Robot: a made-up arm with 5 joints. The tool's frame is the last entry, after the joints. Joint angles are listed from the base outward. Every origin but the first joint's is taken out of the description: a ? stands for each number. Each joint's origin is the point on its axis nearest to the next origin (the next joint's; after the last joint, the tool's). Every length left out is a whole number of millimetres.
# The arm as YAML. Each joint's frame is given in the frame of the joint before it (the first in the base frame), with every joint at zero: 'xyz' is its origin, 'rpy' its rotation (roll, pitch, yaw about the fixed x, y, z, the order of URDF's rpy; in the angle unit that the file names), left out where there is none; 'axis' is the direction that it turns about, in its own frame. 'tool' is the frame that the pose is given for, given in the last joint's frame.
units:
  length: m
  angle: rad
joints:
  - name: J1
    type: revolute
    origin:
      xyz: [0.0, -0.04, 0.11]
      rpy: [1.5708, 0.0, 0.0]
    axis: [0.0, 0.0, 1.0]
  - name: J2
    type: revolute
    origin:
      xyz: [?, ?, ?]
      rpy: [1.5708, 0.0, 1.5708]
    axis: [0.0, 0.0, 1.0]
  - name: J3
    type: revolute
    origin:
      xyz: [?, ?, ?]
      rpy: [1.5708, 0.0, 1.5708]
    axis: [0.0, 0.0, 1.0]
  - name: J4
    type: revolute
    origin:
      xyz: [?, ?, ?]
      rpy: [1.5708, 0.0, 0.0]
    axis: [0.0, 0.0, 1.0]
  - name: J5
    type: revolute
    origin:
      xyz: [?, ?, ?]
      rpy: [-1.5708, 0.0, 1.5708]
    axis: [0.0, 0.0, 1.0]
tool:
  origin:
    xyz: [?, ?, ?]
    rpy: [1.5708, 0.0, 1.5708]
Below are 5 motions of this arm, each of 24 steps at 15 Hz.
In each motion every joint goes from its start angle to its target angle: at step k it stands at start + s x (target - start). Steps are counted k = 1, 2, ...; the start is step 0. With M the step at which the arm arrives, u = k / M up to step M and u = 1 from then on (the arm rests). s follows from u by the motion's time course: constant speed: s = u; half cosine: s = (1 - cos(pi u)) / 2; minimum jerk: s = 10 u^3 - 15 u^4 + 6 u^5.
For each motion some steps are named. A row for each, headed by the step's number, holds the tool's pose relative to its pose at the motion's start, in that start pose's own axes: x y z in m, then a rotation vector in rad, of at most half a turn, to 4 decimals.
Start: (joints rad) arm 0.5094 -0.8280 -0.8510 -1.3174 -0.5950
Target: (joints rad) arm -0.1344 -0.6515 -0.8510 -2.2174 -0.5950
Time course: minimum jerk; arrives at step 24
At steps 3, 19, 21, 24:
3: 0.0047 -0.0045 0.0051 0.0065 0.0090 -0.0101
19: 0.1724 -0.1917 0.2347 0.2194 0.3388 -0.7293
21: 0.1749 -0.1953 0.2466 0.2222 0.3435 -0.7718
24: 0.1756 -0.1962 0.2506 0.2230 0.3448 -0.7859

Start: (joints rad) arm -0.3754 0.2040 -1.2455 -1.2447 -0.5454
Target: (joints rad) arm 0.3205 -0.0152 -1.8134 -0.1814 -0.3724
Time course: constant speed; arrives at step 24
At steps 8, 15, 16, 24:
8: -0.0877 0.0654 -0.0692 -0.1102 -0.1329 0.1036
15: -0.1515 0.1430 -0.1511 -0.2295 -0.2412 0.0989
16: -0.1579 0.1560 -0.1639 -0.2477 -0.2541 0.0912
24: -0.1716 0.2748 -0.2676 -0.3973 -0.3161 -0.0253

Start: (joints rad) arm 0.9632 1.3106 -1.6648 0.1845 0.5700
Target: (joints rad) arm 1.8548 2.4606 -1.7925 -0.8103 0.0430
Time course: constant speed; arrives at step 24
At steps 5, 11, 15, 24:
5: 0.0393 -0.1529 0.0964 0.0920 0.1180 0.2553
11: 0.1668 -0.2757 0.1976 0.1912 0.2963 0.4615
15: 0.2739 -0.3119 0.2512 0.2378 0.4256 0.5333
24: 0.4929 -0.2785 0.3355 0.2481 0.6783 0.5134

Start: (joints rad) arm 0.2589 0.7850 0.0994 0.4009 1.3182
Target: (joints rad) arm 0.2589 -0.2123 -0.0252 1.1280 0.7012
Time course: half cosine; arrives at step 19
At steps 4, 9, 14, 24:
4: 0.0593 0.0887 -0.0164 -0.0436 -0.0505 -0.1762
9: 0.3670 0.3186 -0.1089 -0.2756 -0.2096 -0.7423
14: 0.8206 0.3536 -0.2619 -0.6648 -0.3242 -1.2922
24: 1.0159 0.2815 -0.3353 -0.8700 -0.3404 -1.5011

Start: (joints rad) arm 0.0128 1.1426 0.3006 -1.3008 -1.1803
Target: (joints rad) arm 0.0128 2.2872 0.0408 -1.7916 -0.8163
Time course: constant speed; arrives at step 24
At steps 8, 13, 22, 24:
8: -0.0050 -0.0586 0.0154 0.3039 0.0155 -0.4441
13: -0.0350 -0.0925 0.0066 0.5169 0.0275 -0.7083
22: -0.1282 -0.1048 -0.0412 0.9408 0.0342 -1.1534
24: -0.1519 -0.0947 -0.0552 1.0412 0.0304 -1.2467

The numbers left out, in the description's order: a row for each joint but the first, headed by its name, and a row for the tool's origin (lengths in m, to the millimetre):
J2: -0.112 -0.147 0.0
J3: -0.161 -0.322 0.0
J4: -0.113 -0.008 0.0
J5: -0.08 0.368 0.0
tool: 0.221 -0.076 0.0

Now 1 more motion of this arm.
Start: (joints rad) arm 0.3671 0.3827 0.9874 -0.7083 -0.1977
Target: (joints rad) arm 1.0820 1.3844 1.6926 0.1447 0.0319
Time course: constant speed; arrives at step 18
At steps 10, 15, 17, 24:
10: -0.2880 0.1467 0.0281 -0.4092 -0.1710 0.9179
15: -0.5002 0.0473 -0.0176 -0.6403 -0.3947 1.3447
17: -0.5673 -0.0324 -0.0444 -0.7226 -0.5164 1.5029
24: -0.5937 -0.0793 -0.0589 -0.7597 -0.5845 1.5785

